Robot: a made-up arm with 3 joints. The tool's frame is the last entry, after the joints. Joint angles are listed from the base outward.
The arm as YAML. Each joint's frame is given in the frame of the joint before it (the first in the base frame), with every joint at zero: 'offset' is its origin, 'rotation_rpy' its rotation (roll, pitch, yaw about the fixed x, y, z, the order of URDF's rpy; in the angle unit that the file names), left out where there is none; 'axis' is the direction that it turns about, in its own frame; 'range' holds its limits. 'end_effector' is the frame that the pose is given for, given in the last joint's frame.
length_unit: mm
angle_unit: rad
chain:
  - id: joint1
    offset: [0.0, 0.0, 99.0]
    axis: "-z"
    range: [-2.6, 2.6]
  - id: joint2
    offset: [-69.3, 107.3, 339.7]
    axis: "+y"
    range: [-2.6, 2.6]
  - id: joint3
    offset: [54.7, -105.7, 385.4]
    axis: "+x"
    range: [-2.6, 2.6]
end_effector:
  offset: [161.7, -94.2, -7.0]
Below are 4 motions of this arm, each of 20 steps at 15 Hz.
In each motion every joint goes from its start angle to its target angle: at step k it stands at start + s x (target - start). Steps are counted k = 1, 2, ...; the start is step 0. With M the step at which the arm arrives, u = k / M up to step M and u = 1 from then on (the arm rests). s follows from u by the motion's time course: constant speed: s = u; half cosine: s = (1 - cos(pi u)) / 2; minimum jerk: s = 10 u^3 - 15 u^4 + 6 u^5.
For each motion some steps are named. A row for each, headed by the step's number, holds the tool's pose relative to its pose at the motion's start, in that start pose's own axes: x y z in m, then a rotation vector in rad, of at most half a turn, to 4 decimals.
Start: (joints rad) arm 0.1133 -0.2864 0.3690
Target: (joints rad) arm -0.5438 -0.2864 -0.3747
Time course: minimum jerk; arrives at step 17
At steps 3, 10, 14, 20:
3: 0.0022 0.0006 0.0019 -0.0231 0.0090 0.0245
10: 0.0350 0.0233 0.0284 -0.3623 0.0514 0.4162
14: 0.0464 0.0417 0.0396 -0.5130 0.0077 0.6103
20: 0.0476 0.0445 0.0411 -0.5332 -0.0018 0.6372

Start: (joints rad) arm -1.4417 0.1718 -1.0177
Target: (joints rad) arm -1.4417 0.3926 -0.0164
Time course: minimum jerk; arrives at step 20
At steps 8, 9, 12, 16, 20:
8: 0.0303 0.0207 -0.0376 0.3177 0.0460 0.0533
9: 0.0380 0.0285 -0.0479 0.4071 0.0621 0.0658
12: 0.0591 0.0572 -0.0774 0.6821 0.1199 0.0962
16: 0.0749 0.0897 -0.1012 0.9398 0.1845 0.1121
20: 0.0780 0.0975 -0.1058 0.9971 0.2002 0.1138

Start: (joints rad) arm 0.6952 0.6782 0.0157
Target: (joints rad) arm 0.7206 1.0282 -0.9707
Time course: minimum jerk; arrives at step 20
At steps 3, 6, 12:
3: 0.0035 -0.0004 0.0004 -0.0258 0.0093 -0.0005
6: 0.0217 -0.0016 0.0020 -0.1581 0.0572 0.0005
12: 0.0963 0.0081 -0.0041 -0.6576 0.2348 0.0650

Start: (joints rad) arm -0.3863 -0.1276 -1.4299
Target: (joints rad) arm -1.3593 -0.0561 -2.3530
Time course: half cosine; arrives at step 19
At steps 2, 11, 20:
2: 0.0013 0.0006 0.0045 -0.0217 -0.0257 0.0053
11: -0.0177 0.0241 0.1058 -0.4934 -0.6087 -0.0458
20: -0.0721 0.0452 0.1493 -0.7587 -0.9655 -0.2495

